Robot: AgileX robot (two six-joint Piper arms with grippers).
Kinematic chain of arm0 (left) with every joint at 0, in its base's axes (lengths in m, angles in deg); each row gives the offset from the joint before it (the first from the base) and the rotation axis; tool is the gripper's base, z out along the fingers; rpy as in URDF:
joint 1: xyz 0 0 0.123 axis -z
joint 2: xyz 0 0 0 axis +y
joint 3: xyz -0.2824 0 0.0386 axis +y
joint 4: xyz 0.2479 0 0.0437 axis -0.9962 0 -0.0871
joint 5: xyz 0 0 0 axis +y
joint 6: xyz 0.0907 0 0.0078 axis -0.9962 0 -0.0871
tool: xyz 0 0 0 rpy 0 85 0
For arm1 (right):
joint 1: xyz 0 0 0.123 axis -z
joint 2: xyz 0 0 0 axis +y
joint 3: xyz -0.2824 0 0.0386 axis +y
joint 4: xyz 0.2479 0 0.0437 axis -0.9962 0 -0.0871
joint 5: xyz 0 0 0 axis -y
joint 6: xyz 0.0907 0 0.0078 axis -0.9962 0 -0.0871
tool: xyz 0 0 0 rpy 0 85 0
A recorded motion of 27 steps. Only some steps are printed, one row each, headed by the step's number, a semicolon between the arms.
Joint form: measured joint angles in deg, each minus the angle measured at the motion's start. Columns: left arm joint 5, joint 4, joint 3, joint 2, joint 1, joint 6; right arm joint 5, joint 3, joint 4, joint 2, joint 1, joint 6.
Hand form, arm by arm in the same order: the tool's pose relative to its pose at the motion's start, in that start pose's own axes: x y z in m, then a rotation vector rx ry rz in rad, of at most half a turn. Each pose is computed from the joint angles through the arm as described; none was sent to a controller.
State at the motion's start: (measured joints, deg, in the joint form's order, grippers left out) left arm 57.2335 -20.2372 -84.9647 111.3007 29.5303 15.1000; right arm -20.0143 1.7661 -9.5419 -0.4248 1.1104 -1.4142
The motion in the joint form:
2: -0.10 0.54 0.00 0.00 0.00 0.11; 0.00 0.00 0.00 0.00 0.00 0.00
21: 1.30 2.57 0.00 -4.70 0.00 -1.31; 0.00 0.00 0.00 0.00 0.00 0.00
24: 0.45 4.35 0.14 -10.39 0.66 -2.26; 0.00 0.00 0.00 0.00 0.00 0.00
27: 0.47 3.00 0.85 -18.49 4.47 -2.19; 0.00 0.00 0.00 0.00 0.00 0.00
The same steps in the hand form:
2: 0.0000 -0.0007 0.0000 0.0081 0.0004 -0.0070; 0.0000 0.0000 0.0000 0.0000 0.0000 0.0000
21: 0.0035 0.0070 -0.0321 0.0367 -0.0472 -0.0235; 0.0000 0.0000 0.0000 0.0000 0.0000 0.0000
24: 0.0076 0.0120 -0.0714 0.0758 -0.1519 -0.0375; 0.0000 0.0000 0.0000 0.0000 0.0000 0.0000
27: 0.0231 0.0083 -0.1281 0.0893 -0.2949 -0.0032; 0.0000 0.0000 0.0000 0.0000 0.0000 0.0000

